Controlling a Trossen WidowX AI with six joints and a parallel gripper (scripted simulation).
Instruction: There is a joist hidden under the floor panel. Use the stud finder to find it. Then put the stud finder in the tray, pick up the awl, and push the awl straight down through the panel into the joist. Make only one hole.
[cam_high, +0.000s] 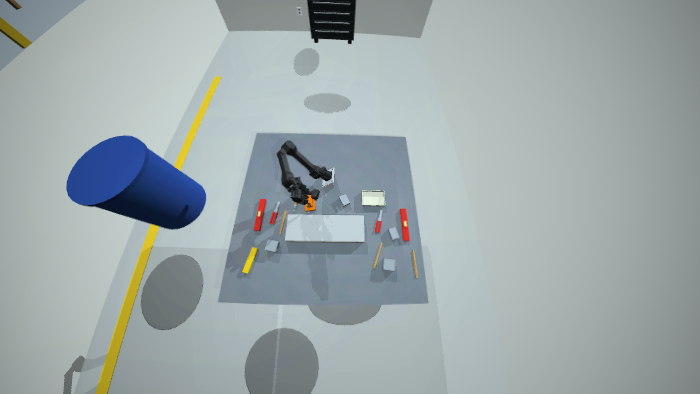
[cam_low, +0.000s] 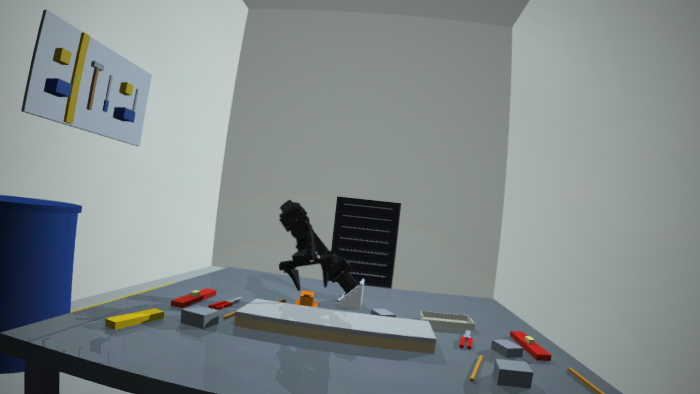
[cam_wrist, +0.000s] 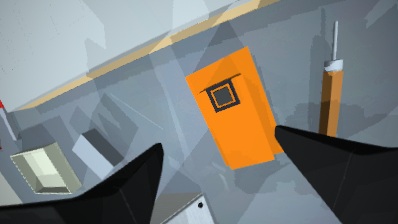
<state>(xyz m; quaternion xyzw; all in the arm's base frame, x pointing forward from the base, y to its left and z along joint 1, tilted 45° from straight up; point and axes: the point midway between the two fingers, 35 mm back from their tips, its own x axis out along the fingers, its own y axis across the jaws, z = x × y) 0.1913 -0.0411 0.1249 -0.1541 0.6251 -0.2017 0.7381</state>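
Now: gripper tip 3 cm above the orange stud finder, 1 cm to the left of it and 1 cm short of it. From my gripper tip the other things lie so: awl 11 cm to the right, 7 cm below, 2 cm ahead; tray 44 cm to the left, 6 cm below, 6 cm behind; yellow bar 42 cm ahead, 35 cm to the right, 7 cm below.
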